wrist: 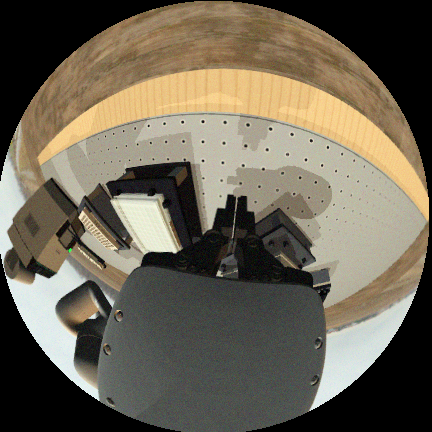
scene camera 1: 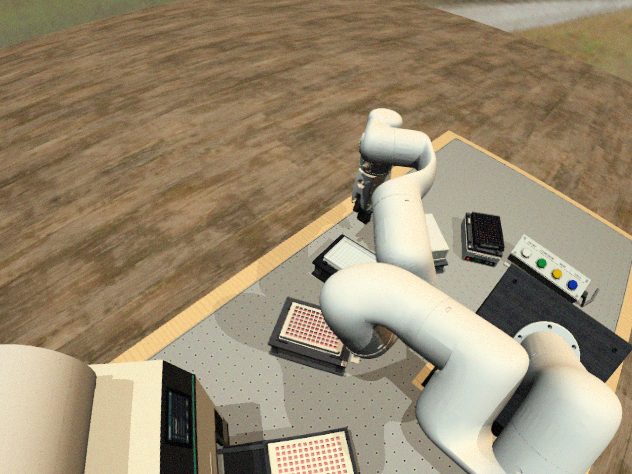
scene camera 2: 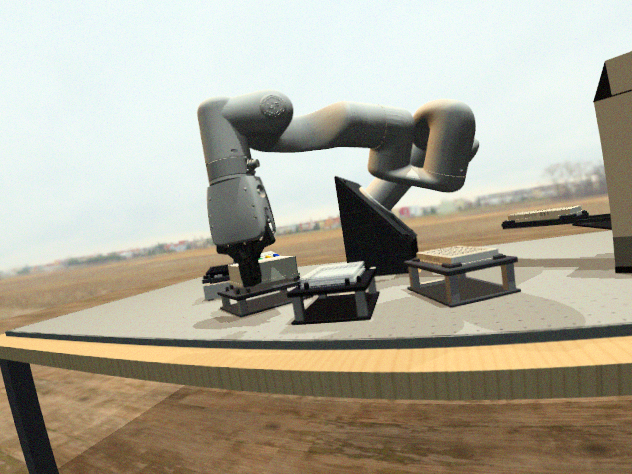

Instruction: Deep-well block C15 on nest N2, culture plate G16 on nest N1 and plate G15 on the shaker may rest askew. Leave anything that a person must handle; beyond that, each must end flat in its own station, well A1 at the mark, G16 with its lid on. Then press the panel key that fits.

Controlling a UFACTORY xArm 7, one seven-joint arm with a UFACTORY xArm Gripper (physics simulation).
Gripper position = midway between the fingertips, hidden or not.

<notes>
The gripper [scene camera 2: 253, 285] is shut and holds nothing. Also in view: a cream plate [scene camera 2: 281, 267]. Also in view: a shaker unit [scene camera 1: 489, 257].
The gripper shows as well in the wrist view [wrist: 235, 207] and in scene camera 1 [scene camera 1: 363, 220].
</notes>
